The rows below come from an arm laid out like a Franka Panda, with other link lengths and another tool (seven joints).
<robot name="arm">
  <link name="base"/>
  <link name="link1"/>
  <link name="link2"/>
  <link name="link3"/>
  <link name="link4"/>
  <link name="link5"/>
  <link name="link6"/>
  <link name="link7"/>
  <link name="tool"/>
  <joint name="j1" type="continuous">
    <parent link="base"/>
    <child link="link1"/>
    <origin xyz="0 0 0.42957" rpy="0 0 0"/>
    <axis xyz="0 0 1"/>
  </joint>
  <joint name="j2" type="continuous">
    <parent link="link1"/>
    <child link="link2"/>
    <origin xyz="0 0 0" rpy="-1.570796 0 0"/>
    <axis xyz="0 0 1"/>
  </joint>
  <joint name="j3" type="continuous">
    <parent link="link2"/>
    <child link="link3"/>
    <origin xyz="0 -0.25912 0" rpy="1.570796 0 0"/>
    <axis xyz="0 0 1"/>
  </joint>
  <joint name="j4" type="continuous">
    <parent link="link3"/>
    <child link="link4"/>
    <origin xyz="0.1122 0 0" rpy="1.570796 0 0"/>
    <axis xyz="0 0 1"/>
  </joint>
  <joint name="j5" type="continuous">
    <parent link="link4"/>
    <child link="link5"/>
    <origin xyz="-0.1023 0.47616 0" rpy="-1.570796 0 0"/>
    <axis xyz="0 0 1"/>
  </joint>
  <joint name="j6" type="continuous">
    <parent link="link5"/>
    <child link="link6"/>
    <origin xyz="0 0 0" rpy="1.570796 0 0"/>
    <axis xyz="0 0 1"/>
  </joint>
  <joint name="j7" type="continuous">
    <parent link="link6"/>
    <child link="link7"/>
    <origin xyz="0.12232 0 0" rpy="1.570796 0 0"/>
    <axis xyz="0 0 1"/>
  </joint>
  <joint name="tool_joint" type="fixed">
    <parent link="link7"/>
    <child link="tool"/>
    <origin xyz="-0.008 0.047 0.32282" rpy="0.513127 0 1.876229"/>
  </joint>
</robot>
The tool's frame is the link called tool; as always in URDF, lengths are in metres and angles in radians. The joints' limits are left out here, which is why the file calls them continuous.
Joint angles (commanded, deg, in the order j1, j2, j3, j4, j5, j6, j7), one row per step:
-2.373 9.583 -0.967 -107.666 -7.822 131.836 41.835
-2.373 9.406 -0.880 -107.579 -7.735 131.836 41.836
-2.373 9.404 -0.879 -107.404 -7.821 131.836 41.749
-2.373 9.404 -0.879 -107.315 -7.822 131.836 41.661
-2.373 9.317 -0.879 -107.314 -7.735 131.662 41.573
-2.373 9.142 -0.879 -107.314 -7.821 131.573 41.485
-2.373 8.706 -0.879 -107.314 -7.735 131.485 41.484
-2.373 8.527 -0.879 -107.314 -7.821 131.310 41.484
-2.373 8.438 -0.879 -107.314 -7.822 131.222 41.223
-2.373 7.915 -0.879 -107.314 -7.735 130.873 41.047
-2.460 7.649 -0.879 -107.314 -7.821 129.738 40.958
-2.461 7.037 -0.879 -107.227 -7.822 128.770 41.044
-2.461 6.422 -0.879 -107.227 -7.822 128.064 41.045
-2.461 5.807 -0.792 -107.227 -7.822 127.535 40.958
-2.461 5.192 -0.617 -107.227 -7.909 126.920 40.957
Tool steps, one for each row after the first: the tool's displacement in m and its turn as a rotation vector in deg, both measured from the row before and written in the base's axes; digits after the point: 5 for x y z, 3 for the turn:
0.00129 0.00144 0.00332 0.080 -0.269 0.045
0.00132 -0.00038 0.00207 -0.109 -0.162 0.124
0.00068 -0.00009 0.00101 -0.029 -0.078 0.085
-0.00059 0.00014 0.00066 0.051 0.091 0.024
0.00013 -0.00038 0.00226 -0.107 -0.072 0.112
0.00078 0.00019 0.00570 0.058 -0.353 -0.048
-0.00036 -0.00036 0.00204 -0.085 -0.001 0.016
-0.00007 -0.00021 0.00103 -0.074 0.030 0.239
-0.00028 -0.00002 0.00618 0.009 -0.160 0.088
-0.00513 -0.00197 0.00050 -0.113 0.876 -0.107
-0.00280 -0.00041 0.00661 -0.010 0.252 -0.205
-0.00208 -0.00031 0.00642 -0.024 0.086 -0.090
-0.00105 0.00090 0.00691 -0.037 -0.079 0.103
-0.00143 0.00182 0.00671 -0.089 -0.001 0.130

